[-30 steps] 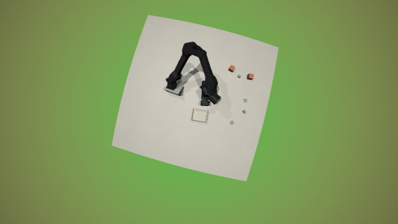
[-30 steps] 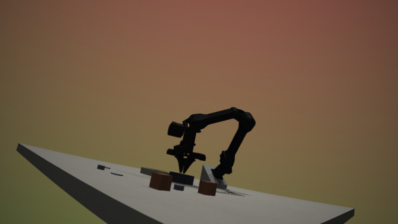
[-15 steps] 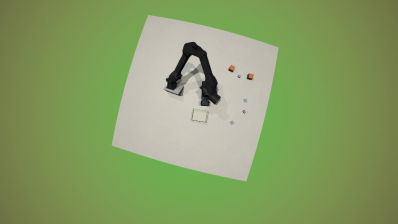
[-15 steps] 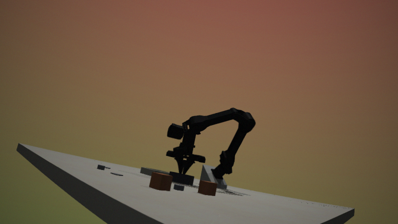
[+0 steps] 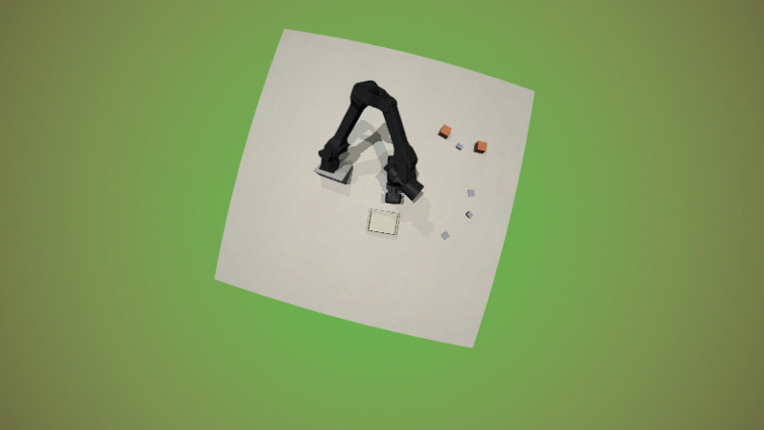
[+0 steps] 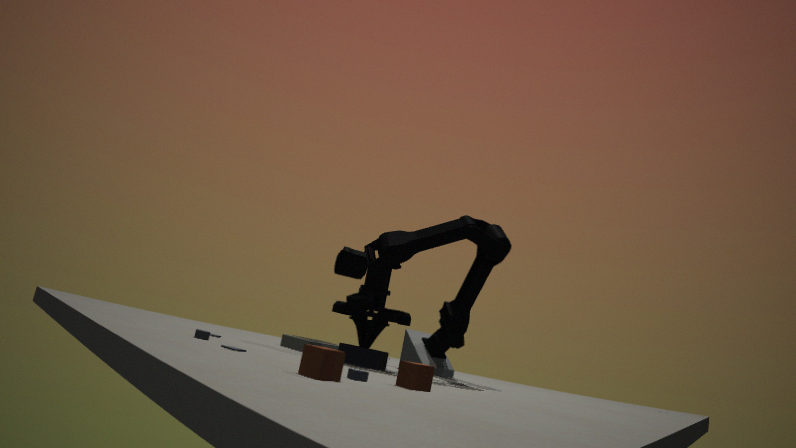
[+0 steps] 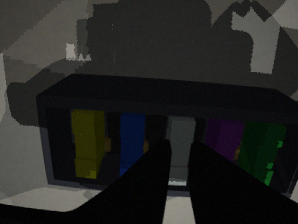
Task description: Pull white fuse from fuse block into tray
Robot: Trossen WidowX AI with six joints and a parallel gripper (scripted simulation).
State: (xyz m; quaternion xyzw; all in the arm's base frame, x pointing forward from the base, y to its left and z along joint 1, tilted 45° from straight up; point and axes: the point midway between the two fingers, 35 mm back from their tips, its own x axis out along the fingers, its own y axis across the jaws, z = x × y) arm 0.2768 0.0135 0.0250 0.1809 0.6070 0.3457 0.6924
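The purple fuse is 2 cm to the right of my gripper tip and 1 cm below it. Round my gripper tip: white fuse (1 cm below); blue fuse (2 cm to the left, 1 cm below); green fuse (4 cm to the right, 1 cm below, 1 cm ahead).
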